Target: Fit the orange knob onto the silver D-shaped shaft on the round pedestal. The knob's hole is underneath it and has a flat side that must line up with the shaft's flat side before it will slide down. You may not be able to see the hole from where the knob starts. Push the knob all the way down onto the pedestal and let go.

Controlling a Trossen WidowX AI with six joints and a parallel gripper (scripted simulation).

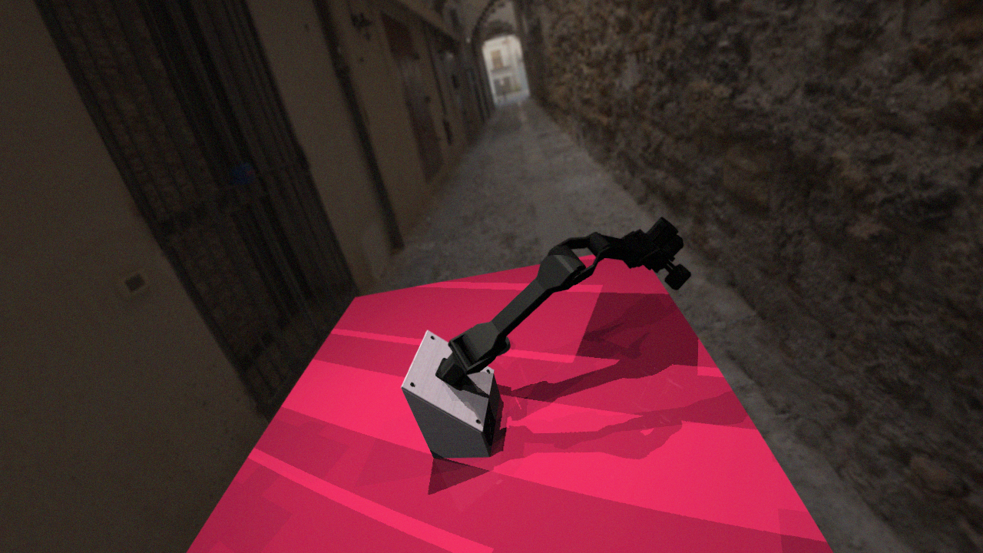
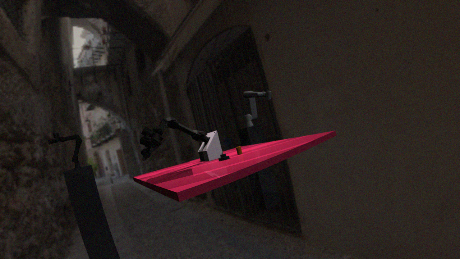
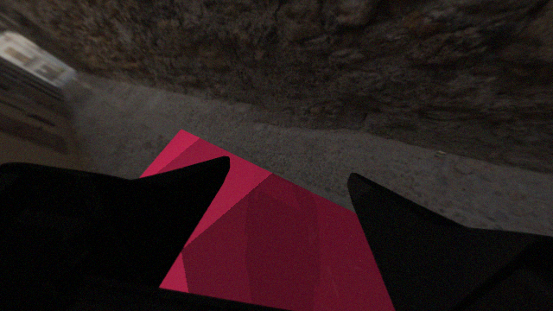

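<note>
The orange knob is 730 mm to the left of my gripper tip, 160 mm behind it and 120 mm below it. The rest, counted from my gripper tip: dark round pedestal: 550 mm to the left, 130 mm below, 110 mm behind.
</note>
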